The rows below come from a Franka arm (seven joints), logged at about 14 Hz.
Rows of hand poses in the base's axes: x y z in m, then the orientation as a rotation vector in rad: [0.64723, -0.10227, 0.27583, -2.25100, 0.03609, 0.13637]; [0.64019, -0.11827, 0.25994, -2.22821, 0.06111, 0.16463]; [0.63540, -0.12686, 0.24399, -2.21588, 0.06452, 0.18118]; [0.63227, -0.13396, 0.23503, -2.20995, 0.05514, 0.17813]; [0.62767, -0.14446, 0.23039, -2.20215, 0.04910, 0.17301]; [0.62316, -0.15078, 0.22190, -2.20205, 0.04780, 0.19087]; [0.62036, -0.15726, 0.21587, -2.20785, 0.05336, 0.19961]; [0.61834, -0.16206, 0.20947, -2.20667, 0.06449, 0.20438]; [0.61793, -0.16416, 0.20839, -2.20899, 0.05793, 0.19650]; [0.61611, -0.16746, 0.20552, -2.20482, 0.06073, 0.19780]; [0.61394, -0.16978, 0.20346, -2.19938, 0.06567, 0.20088]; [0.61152, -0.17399, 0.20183, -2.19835, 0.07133, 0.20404]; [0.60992, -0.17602, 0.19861, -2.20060, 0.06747, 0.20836]
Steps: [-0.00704, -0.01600, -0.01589, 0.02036, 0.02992, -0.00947]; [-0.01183, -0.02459, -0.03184, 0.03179, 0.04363, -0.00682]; [-0.01496, -0.03169, -0.04080, 0.03840, 0.03841, -0.00138]; [-0.01956, -0.04219, -0.04544, 0.04674, 0.03291, 0.00083]; [-0.02407, -0.04851, -0.05393, 0.04617, 0.04549, 0.00802]; [-0.02687, -0.05499, -0.05996, 0.03966, 0.05353, 0.00732]; [-0.02889, -0.05979, -0.06636, 0.03993, 0.06091, 0.00083]; [-0.02930, -0.06189, -0.06744, 0.03840, 0.05280, 0.00296]; [-0.03112, -0.06519, -0.07031, 0.04232, 0.05490, 0.00117]; [-0.03329, -0.06751, -0.07237, 0.04728, 0.05911, -0.00162]; [-0.03571, -0.07172, -0.07400, 0.04779, 0.06342, -0.00469]; [-0.03731, -0.07375, -0.07722, 0.04559, 0.06513, -0.00025]
